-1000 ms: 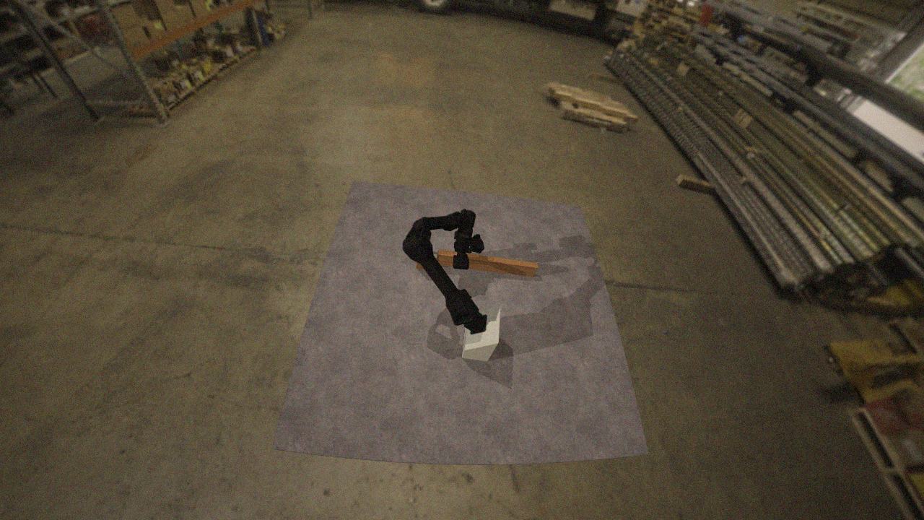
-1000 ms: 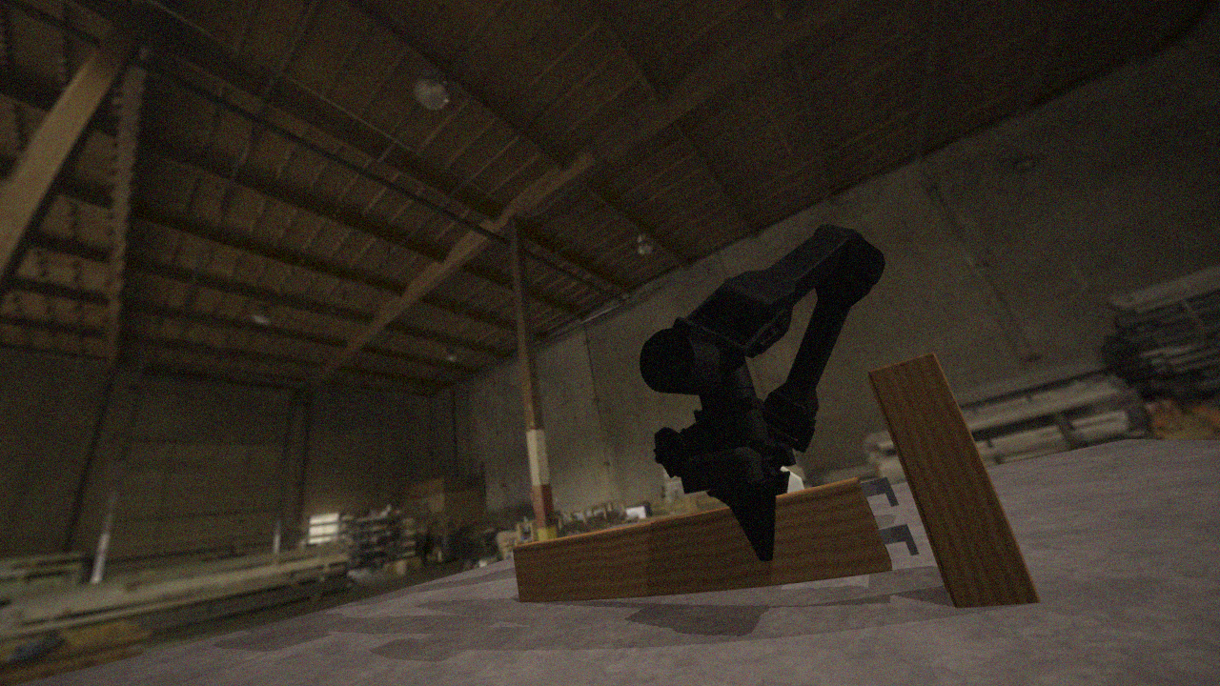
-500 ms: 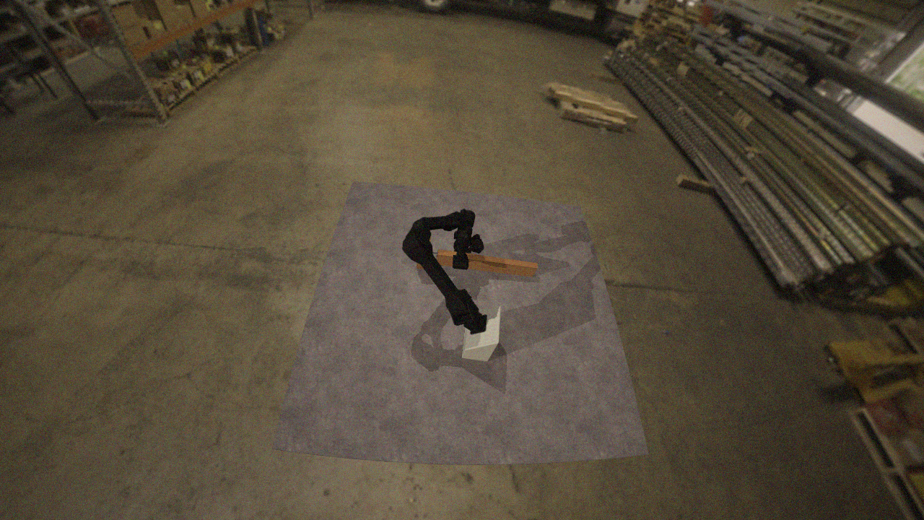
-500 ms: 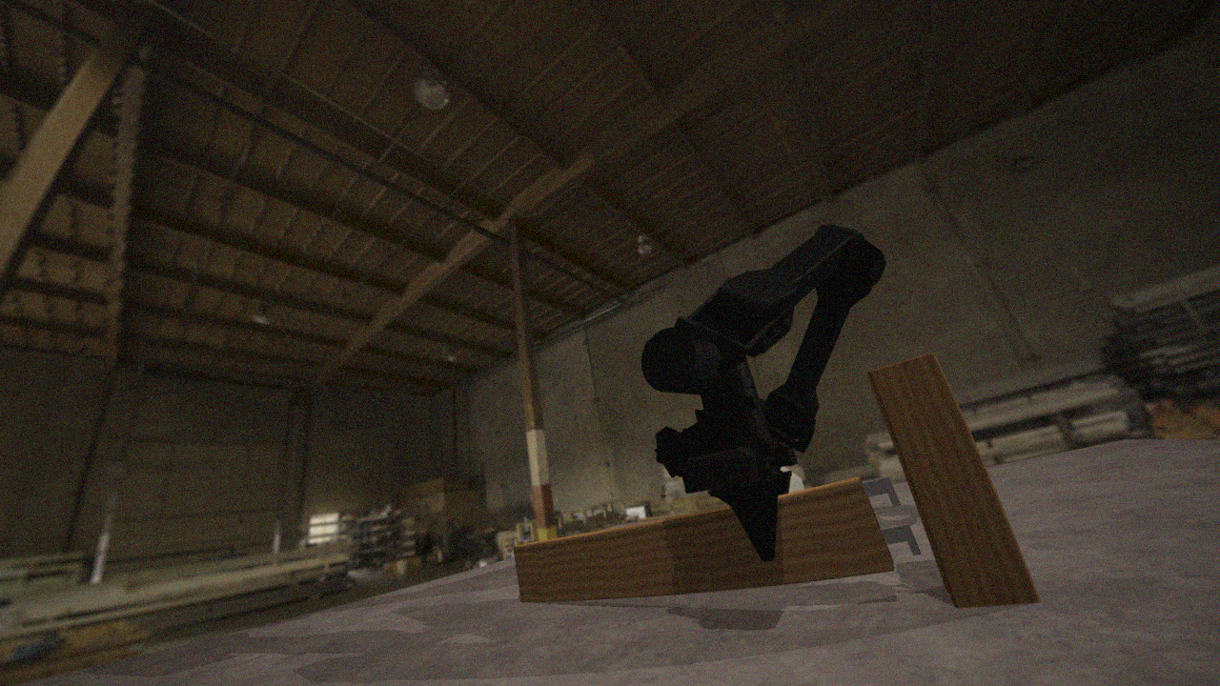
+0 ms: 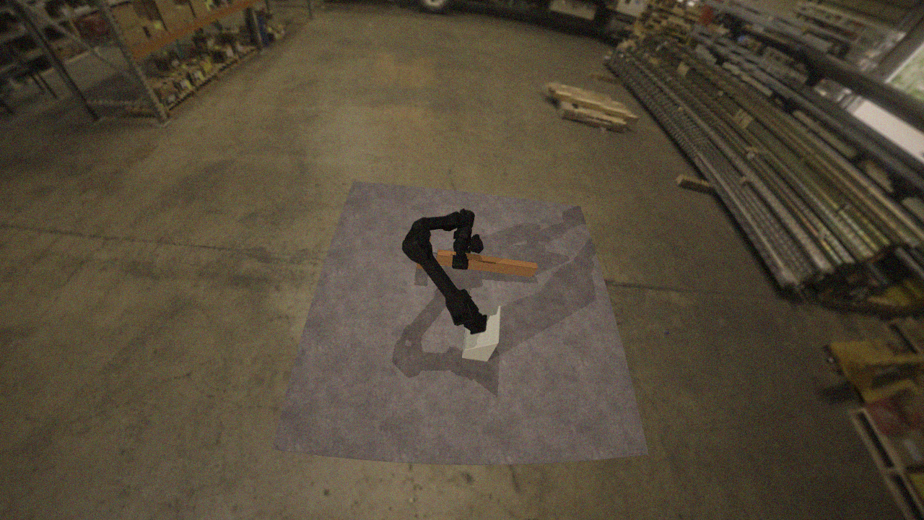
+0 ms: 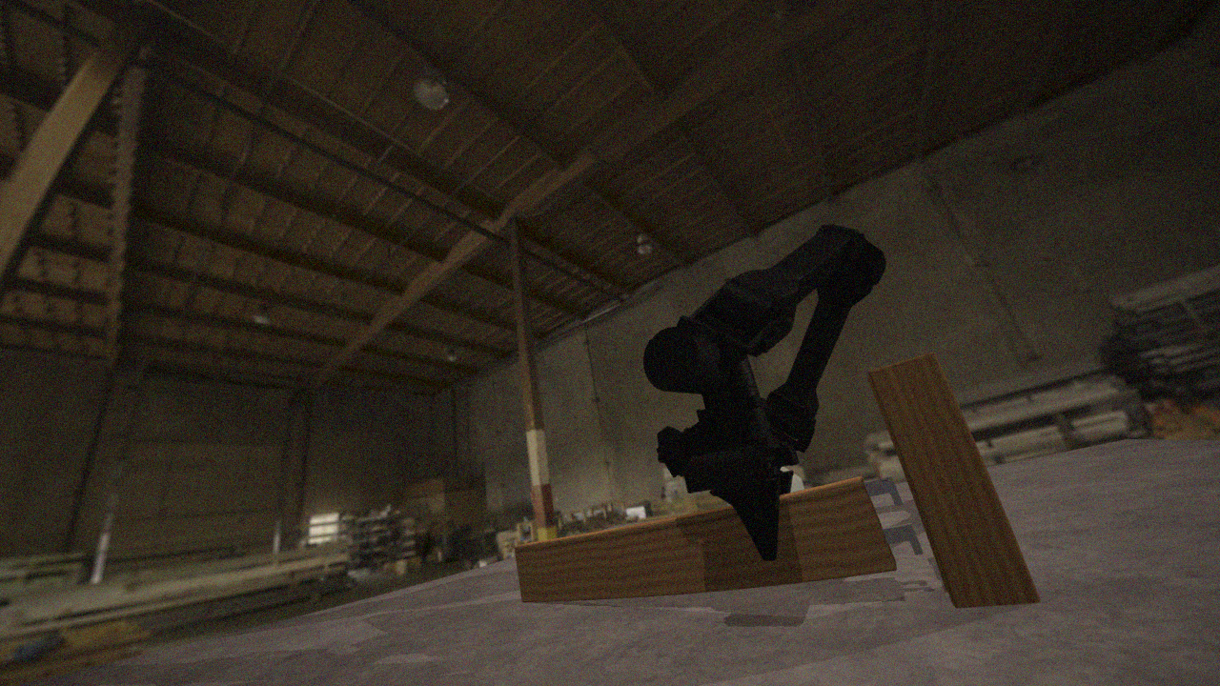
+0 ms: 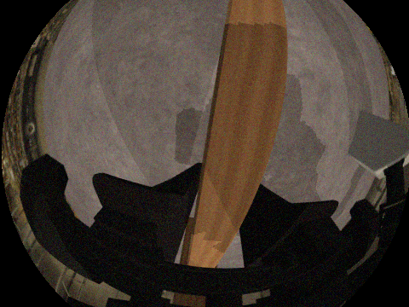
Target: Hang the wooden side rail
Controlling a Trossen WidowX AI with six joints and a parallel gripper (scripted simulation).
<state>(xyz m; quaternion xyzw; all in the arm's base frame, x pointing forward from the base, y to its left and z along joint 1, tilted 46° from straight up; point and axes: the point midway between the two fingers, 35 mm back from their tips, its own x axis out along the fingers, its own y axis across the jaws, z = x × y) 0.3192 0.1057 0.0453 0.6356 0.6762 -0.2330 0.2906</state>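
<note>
The headboard post is 2 cm behind my gripper tip, 15 cm to the left of it and 4 cm above it.
</note>
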